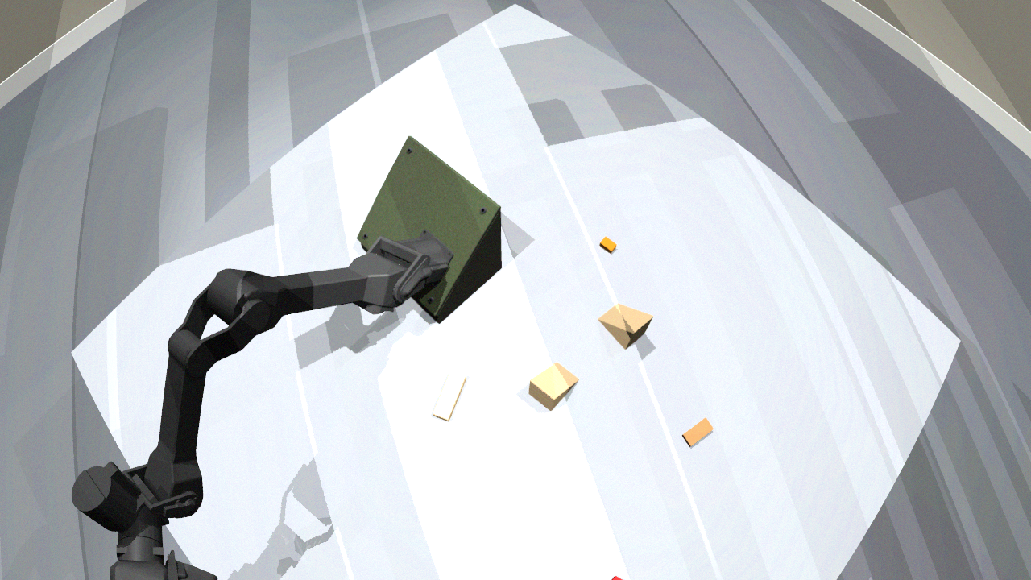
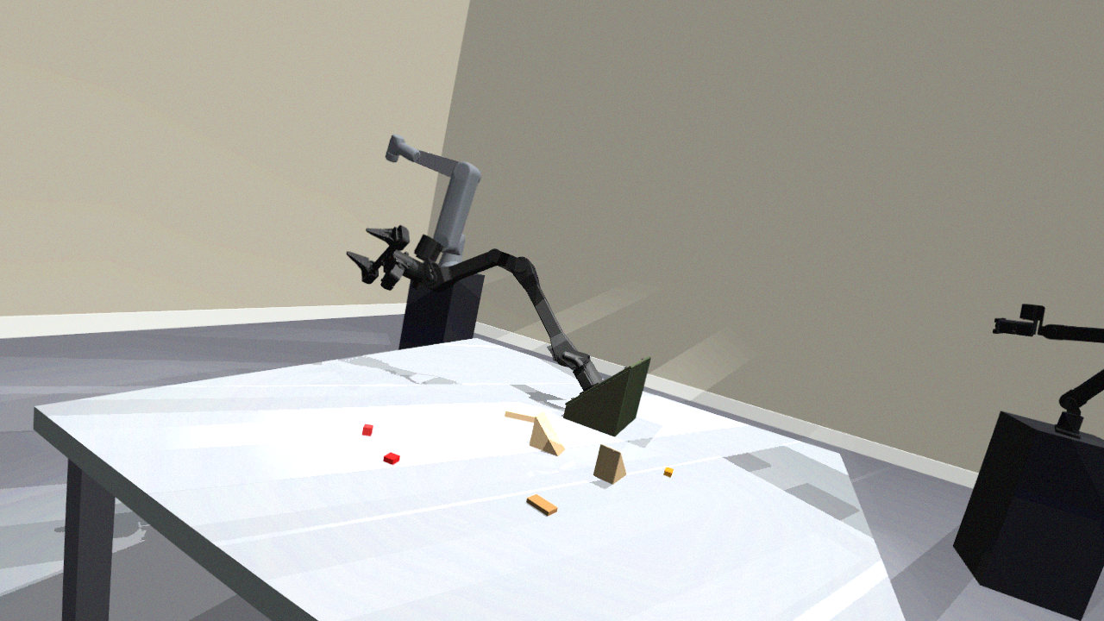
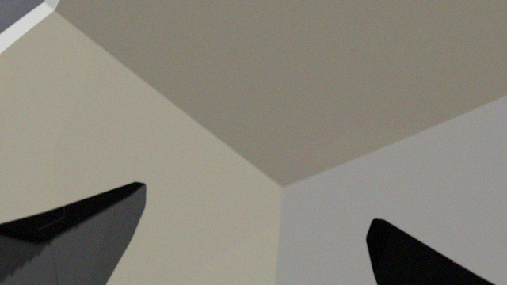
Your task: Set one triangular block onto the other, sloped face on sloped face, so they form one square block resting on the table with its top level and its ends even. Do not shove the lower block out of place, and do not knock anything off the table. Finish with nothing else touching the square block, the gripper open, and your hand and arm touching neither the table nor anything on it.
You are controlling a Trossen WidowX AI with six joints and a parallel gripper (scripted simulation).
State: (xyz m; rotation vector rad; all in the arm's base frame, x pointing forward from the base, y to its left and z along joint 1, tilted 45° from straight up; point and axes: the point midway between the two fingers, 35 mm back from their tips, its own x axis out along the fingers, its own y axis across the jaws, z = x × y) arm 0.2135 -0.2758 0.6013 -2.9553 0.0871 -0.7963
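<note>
The cube lies 880 mm to the left of my gripper tip, 320 mm below it and 90 mm behind it. The rest, counted from my gripper tip: thin plank (520 mm to the left, 320 mm below, 90 mm behind).
</note>
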